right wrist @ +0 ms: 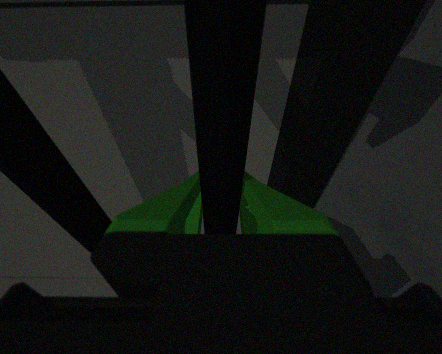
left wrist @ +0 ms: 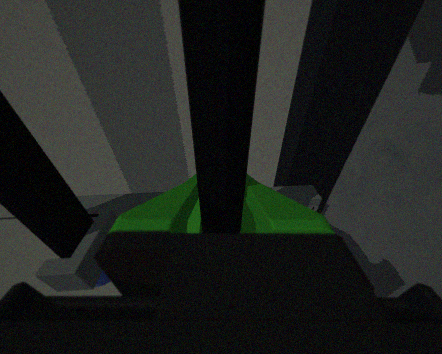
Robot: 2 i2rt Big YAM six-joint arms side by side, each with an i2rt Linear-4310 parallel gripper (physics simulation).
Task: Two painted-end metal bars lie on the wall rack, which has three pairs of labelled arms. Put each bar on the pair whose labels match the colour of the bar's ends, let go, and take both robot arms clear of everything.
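Frame: origin at the left arm's base, x up, y back, z right, level; centimetres.
Seen in the pictures: left gripper, fingertip midpoint: [left wrist: 221, 176]; right gripper, fingertip midpoint: [right wrist: 221, 176].
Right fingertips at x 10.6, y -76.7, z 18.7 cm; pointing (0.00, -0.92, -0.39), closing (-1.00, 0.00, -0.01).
Observation:
A point is followed by its place in that frame.
My left gripper [left wrist: 221, 176] {x 11.0, y -70.7, z -5.7 cm} and my right gripper [right wrist: 221, 176] {x 10.6, y -76.6, z 18.7 cm}, each with green fingers, are shut on a dark metal bar. The bar [left wrist: 222, 90] {x 11.1, y -68.3, z 2.0 cm} [right wrist: 225, 90] {x 10.4, y -75.5, z 26.2 cm} fills the middle of each wrist view and runs up out of the picture. Its painted ends do not show, so their colour cannot be told. In the left wrist view, a grey arm of the wall rack [left wrist: 59, 272] {x 21.2, y -65.2, z -7.3 cm} stands low at the left, with a blue patch [left wrist: 102, 277] {x 21.8, y -65.6, z -13.0 cm} beside it. Another rack piece [left wrist: 300, 194] {x 4.0, y -70.7, z -8.9 cm} shows behind the right finger. Labels cannot be read.
A second long dark strip [left wrist: 35, 175] {x 21.3, y -69.3, z -2.9 cm} [right wrist: 47, 160] {x 21.2, y -76.4, z 21.0 cm} slants in at the left of each view; in the left wrist view its end is close to the grey rack arm. The wall behind carries broad dark bands, probably shadows. The pictures are dim.

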